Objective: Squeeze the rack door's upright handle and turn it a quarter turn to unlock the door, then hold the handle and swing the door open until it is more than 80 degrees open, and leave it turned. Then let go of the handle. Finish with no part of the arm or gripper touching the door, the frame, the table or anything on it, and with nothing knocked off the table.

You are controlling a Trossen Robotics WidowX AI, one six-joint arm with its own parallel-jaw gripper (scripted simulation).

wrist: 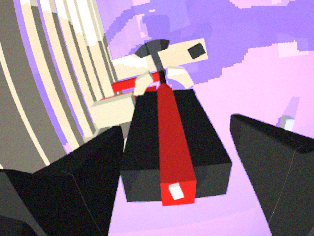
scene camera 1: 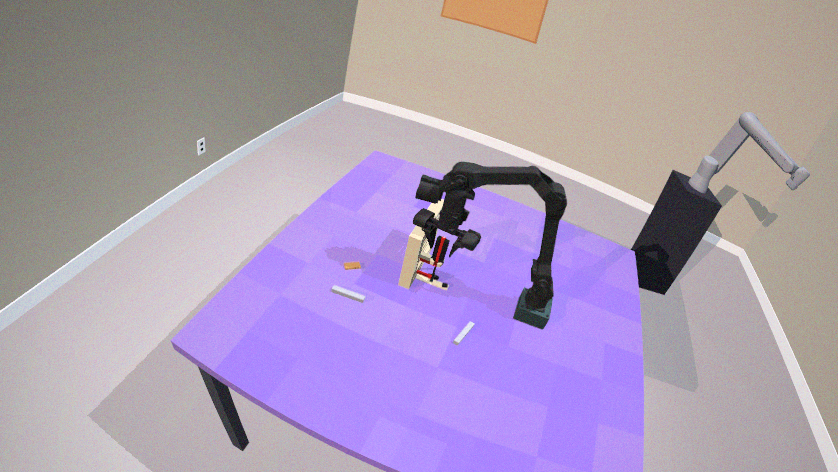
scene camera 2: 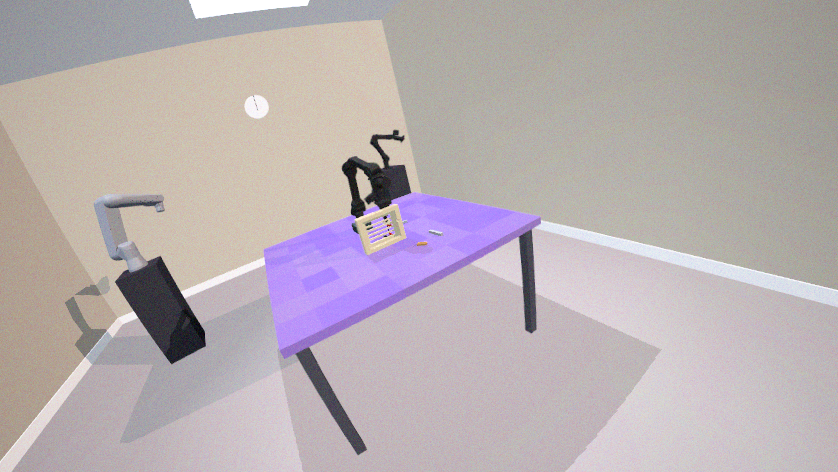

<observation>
In view: the gripper (scene camera 1: 440, 252) and a cream rack (scene camera 1: 415, 240).
The gripper is seen too in the wrist view (wrist: 177, 128). The cream rack shows as well in scene camera 2 (scene camera 2: 394, 208).
</observation>
